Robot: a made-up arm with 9 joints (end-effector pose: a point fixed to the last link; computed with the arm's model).
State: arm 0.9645 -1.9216 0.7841 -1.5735 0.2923 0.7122 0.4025 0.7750 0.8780
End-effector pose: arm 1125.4 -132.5 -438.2 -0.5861 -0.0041 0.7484 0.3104
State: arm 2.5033 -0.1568 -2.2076 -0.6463 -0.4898 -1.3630 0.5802 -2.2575 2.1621
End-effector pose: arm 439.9 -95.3 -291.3 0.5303 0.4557 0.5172 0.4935
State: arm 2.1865 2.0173 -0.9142 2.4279 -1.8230 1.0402 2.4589 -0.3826 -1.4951
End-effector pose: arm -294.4 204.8 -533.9 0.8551 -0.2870 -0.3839 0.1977
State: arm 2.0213 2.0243 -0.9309 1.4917 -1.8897 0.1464 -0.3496 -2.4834 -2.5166
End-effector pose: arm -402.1 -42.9 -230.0 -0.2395 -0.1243 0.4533 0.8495
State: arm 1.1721 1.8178 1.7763 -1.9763 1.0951 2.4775 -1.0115 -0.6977 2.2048
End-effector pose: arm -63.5 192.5 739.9 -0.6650 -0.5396 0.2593 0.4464
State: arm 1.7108 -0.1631 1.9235 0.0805 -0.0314 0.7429 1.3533 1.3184 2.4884
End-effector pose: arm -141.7 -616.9 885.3 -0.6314 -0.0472 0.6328 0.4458
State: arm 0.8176 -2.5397 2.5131 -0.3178 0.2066 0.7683 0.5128 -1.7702 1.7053
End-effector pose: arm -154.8 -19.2 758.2 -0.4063 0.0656 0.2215 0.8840
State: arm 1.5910 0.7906 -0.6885 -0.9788 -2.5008 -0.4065 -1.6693 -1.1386 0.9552
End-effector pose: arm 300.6 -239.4 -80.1 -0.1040 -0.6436 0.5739 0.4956
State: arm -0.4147 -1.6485 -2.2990 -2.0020 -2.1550 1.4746 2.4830 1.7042 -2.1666
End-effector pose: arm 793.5 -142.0 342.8 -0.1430 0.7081 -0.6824 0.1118
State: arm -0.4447 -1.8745 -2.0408 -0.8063 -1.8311 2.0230 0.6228 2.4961 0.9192
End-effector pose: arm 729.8 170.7 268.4 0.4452 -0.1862 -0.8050 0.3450
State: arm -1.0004 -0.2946 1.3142 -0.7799 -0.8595 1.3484 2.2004 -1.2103 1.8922
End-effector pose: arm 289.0 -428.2 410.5 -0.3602 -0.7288 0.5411 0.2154
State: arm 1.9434 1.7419 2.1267 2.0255 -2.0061 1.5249 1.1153 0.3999 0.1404
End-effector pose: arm -89.6 -455.2 -60.6 -0.0025 -0.1516 -0.4872 0.8600
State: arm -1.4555 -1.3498 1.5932 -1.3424 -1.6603 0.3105 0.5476 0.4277 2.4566
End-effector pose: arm -748.6 -85.0 900.6 -0.8550 0.0982 0.0370 0.5079
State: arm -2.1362 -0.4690 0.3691 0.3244 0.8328 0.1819 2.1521 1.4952 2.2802
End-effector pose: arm -671.6 -840.7 760.7 -0.6342 -0.2853 0.2144 0.6859
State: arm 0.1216 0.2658 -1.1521 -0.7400 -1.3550 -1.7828 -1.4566 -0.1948 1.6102
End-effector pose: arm 526.6 -330.0 999.9 -0.6659 0.3288 -0.0329 0.6688
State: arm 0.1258 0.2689 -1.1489 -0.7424 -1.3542 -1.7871 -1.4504 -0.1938 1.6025
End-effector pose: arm 535.9 -331.6 996.4 -0.6667 0.3330 -0.0298 0.6661
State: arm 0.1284 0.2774 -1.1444 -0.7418 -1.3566 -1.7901 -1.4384 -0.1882 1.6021
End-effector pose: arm 546.8 -342.3 990.4 -0.6659 0.3333 -0.0189 0.6672
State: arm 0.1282 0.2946 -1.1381 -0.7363 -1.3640 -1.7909 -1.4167 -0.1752 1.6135
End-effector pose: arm 560.0 -367.5 980.0 -0.6621 0.3264 0.0042 0.6746
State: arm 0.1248 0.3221 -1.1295 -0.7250 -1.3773 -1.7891 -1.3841 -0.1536 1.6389
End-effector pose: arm 576.5 -409.1 962.6 -0.6539 0.3101 0.0412 0.6889
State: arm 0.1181 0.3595 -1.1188 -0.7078 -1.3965 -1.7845 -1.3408 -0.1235 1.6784
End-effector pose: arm 597.1 -465.4 935.4 -0.6398 0.2820 0.0910 0.7091
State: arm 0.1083 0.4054 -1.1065 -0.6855 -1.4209 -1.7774 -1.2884 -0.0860 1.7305
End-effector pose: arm 622.5 -531.5 896.0 -0.6184 0.2408 0.1501 0.7328
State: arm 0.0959 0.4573 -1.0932 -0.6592 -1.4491 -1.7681 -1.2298 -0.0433 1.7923
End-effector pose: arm 652.7 -600.7 843.6 -0.5895 0.1864 0.2132 0.7565
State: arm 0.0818 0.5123 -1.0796 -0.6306 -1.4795 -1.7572 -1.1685 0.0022 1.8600
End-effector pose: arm 687.5 -665.2 779.9 -0.5537 0.1212 0.2748 0.7767
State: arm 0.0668 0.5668 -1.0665 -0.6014 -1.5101 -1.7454 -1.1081 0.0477 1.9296
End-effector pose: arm 725.4 -718.8 709.9 -0.5136 0.0492 0.3300 0.7905
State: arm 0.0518 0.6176 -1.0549 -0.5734 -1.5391 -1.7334 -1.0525 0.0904 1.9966
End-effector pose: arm 763.4 -758.0 640.5 -0.4725 -0.0235 0.3751 0.7972
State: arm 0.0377 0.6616 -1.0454 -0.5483 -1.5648 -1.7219 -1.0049 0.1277 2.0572
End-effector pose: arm 798.4 -783.1 578.3 -0.4344 -0.0907 0.4089 0.7974
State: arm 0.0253 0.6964 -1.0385 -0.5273 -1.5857 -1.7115 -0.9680 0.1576 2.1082
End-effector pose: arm 827.0 -797.0 528.9 -0.4024 -0.1471 0.4319 0.7936
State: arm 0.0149 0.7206 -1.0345 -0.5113 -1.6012 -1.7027 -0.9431 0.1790 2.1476
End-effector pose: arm 846.9 -803.9 495.2 -0.3790 -0.1894 0.4459 0.7885
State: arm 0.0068 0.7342 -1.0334 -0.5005 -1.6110 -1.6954 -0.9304 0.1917 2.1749
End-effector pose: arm 856.9 -807.5 477.0 -0.3646 -0.2166 0.4526 0.7844
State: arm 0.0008 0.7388 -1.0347 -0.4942 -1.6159 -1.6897 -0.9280 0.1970 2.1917
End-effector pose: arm 858.0 -810.0 471.8 -0.3583 -0.2307 0.4543 0.7824
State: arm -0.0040 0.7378 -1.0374 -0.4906 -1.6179 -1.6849 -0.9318 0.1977 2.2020
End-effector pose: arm 853.7 -812.2 474.5 -0.3568 -0.2368 0.4531 0.7818
